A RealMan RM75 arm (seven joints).
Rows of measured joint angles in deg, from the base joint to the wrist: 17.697, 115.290, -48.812, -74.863, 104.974, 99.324, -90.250; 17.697, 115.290, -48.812, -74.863, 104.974, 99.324, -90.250; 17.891, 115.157, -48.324, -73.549, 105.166, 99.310, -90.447; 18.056, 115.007, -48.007, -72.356, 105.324, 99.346, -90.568; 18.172, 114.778, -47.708, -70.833, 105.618, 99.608, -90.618; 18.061, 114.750, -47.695, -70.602, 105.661, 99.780, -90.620; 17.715, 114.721, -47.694, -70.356, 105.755, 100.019, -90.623; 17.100, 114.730, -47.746, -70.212, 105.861, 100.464, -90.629; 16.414, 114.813, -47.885, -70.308, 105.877, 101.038, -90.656; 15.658, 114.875, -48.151, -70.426, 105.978, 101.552, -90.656; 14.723, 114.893, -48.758, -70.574, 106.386, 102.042, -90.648; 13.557, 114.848, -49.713, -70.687, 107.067, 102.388, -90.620; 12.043, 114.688, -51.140, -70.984, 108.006, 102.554, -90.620; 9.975, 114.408, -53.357, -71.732, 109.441, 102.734, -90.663; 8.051, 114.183, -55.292, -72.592, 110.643, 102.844, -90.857
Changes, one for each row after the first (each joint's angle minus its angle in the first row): 0.000, 0.000, 0.000, 0.000, 0.000, 0.000, 0.000; 0.194, -0.133, 0.488, 1.314, 0.192, -0.014, -0.197; 0.359, -0.283, 0.805, 2.507, 0.350, 0.022, -0.318; 0.475, -0.512, 1.104, 4.030, 0.644, 0.284, -0.368; 0.364, -0.540, 1.117, 4.261, 0.687, 0.456, -0.370; 0.018, -0.569, 1.118, 4.507, 0.781, 0.695, -0.373; -0.597, -0.560, 1.066, 4.651, 0.887, 1.140, -0.379; -1.283, -0.477, 0.927, 4.555, 0.903, 1.714, -0.406; -2.039, -0.415, 0.661, 4.437, 1.004, 2.228, -0.406; -2.974, -0.397, 0.054, 4.289, 1.412, 2.718, -0.398; -4.140, -0.442, -0.901, 4.176, 2.093, 3.064, -0.370; -5.654, -0.602, -2.328, 3.879, 3.032, 3.230, -0.370; -7.722, -0.882, -4.545, 3.131, 4.467, 3.410, -0.413; -9.646, -1.107, -6.480, 2.271, 5.669, 3.520, -0.607
